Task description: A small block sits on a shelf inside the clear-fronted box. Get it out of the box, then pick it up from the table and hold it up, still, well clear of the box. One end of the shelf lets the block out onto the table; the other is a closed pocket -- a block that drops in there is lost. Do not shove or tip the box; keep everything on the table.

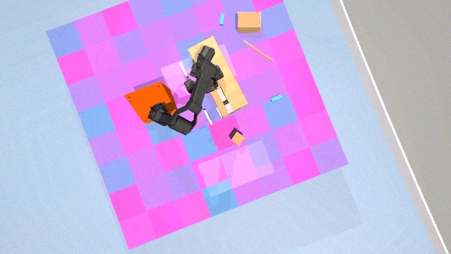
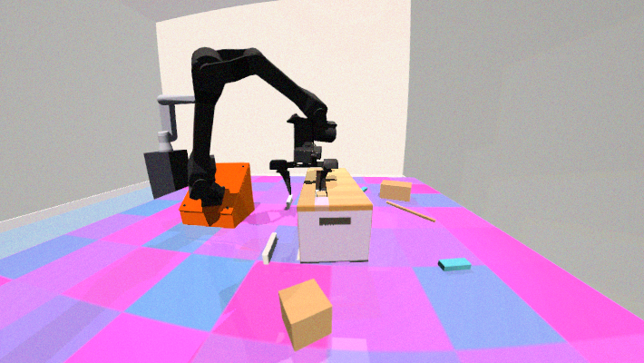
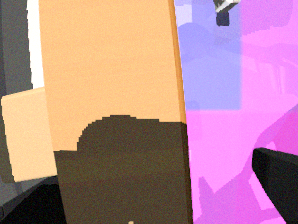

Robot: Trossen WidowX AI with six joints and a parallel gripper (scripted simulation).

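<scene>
Now: gripper tip 5 cm short of the small tan block and 2 cm to the left of it. From my gripper tip the other things lie so: larger tan box: 37 cm ahead, 21 cm to the left, 6 cm below; thin stick: 35 cm ahead, 9 cm below, 6 cm to the left.
</scene>
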